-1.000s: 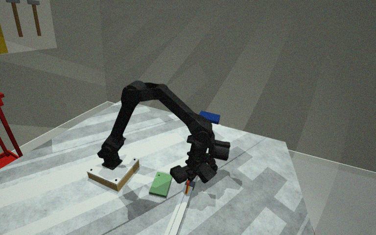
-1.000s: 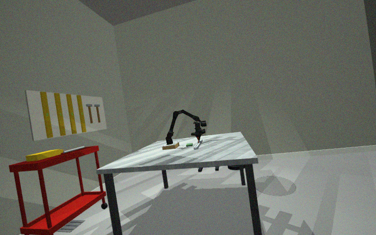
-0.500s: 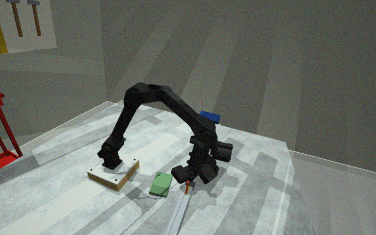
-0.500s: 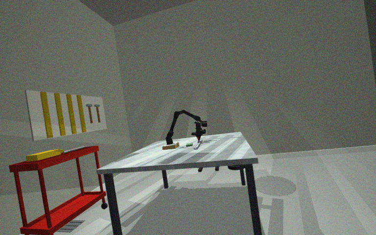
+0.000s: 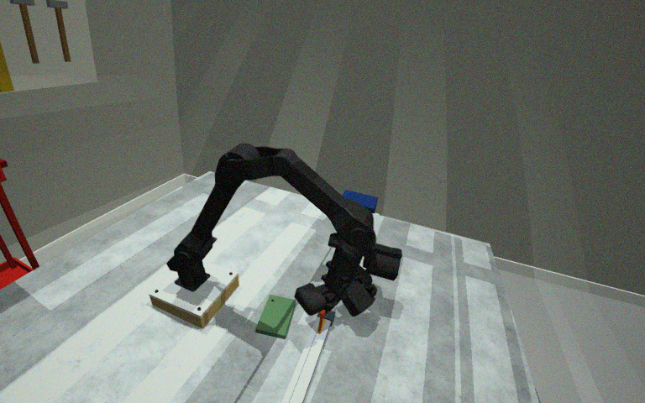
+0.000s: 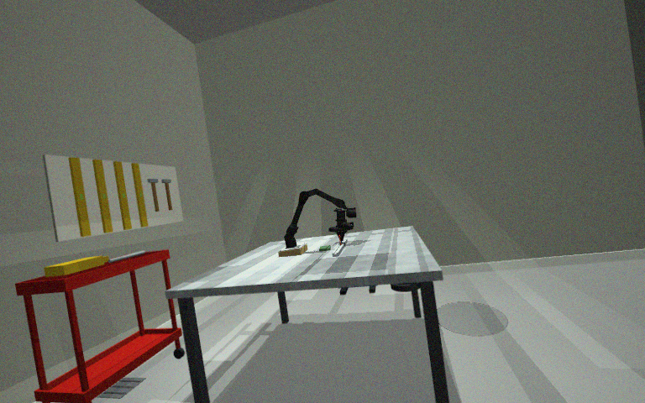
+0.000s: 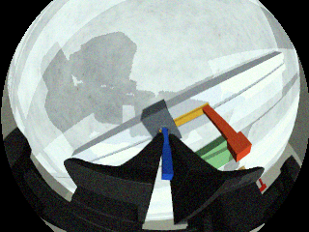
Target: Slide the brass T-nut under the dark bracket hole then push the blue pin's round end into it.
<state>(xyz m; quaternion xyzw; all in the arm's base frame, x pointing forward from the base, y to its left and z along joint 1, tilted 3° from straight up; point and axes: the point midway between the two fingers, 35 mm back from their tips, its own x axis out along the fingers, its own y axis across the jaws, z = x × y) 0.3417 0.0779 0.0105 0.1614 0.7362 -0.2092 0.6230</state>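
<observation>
Now: gripper tip right at the blue pin. The rest, counted from my gripper tip: aluminum rail (2 cm to the right, 2 cm below); green tray (12 cm behind, 3 cm to the right, 3 cm below); brass T-nut (2 cm to the right, 1 cm above).
</observation>
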